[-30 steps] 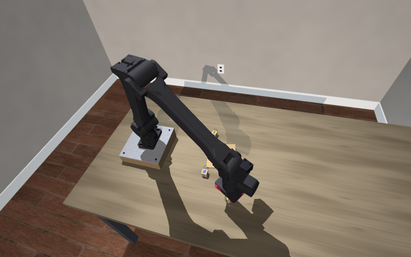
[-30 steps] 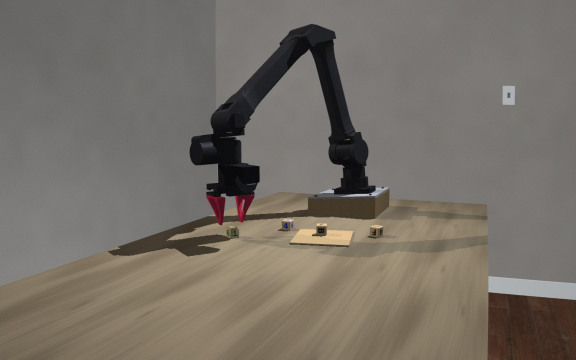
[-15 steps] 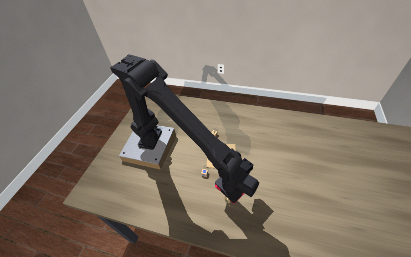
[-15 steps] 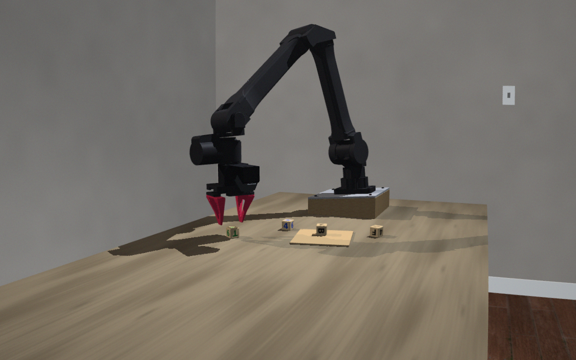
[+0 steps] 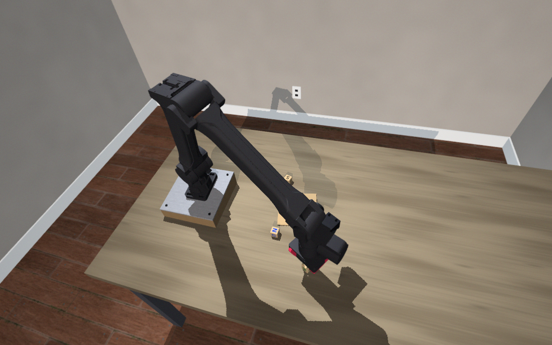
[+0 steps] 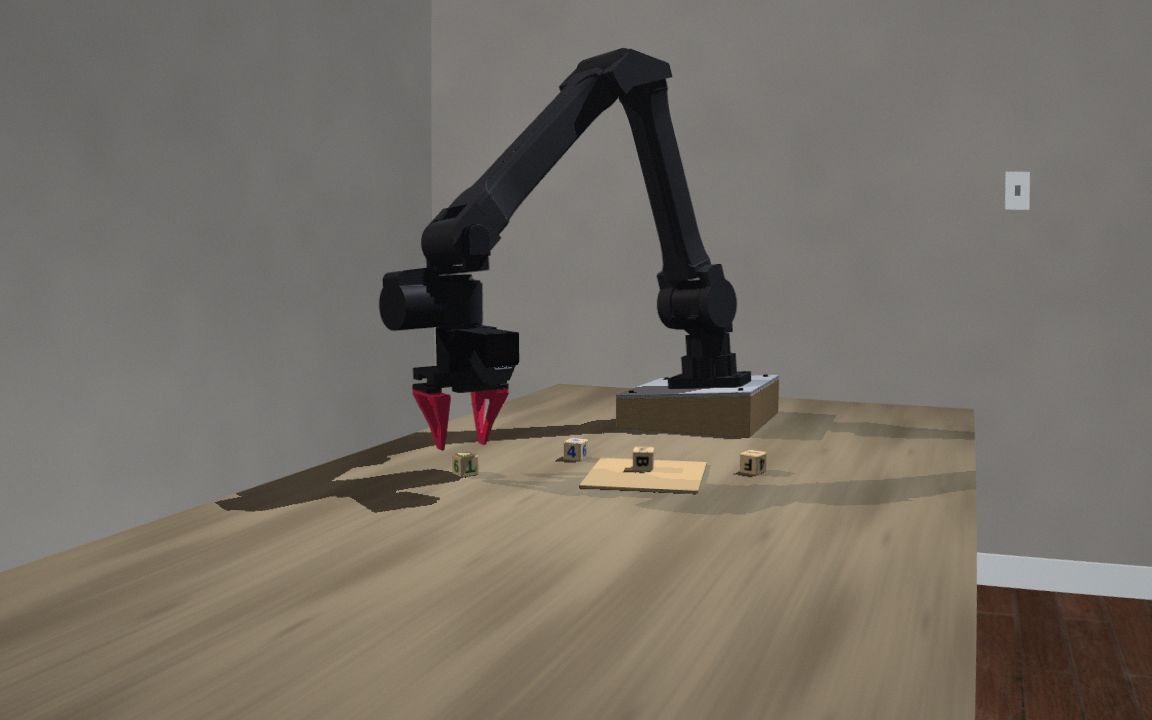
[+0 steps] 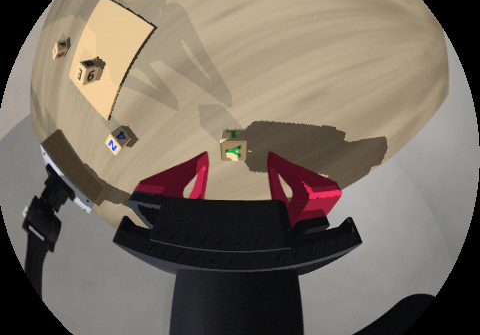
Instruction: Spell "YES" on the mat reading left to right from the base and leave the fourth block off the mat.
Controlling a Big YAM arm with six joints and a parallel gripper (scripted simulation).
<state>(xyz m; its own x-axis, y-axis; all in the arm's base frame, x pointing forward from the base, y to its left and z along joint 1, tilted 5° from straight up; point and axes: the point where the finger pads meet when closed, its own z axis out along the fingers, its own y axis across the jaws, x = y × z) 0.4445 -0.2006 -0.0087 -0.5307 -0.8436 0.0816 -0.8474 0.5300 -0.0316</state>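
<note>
The tan mat lies 80 mm behind my hand, 210 mm to the left of it and 40 mm below it.
</note>
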